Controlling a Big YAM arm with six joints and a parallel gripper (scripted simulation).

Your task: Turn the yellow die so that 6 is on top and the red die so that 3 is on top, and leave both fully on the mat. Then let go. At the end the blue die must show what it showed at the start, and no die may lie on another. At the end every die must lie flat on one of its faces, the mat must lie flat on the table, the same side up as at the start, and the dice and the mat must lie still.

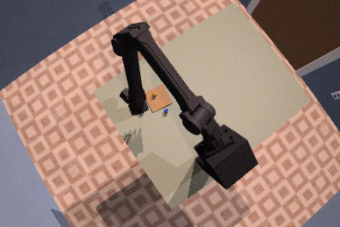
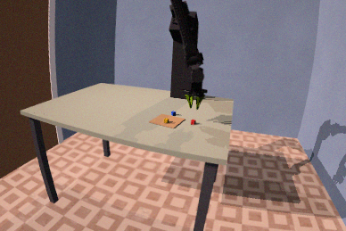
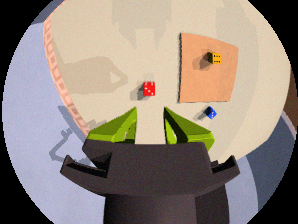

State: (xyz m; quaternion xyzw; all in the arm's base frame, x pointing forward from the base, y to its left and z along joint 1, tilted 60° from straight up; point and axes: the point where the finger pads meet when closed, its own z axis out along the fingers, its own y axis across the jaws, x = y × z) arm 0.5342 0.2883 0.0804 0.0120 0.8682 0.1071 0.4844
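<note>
My gripper is now 8 cm above the red die. The rest, counted from my hand: yellow die (10 cm to the right, 9 cm ahead, 8 cm below); blue die (15 cm to the right, 8 cm below, 3 cm behind); orange mat (12 cm to the right, 9 cm below, 6 cm ahead).
</note>
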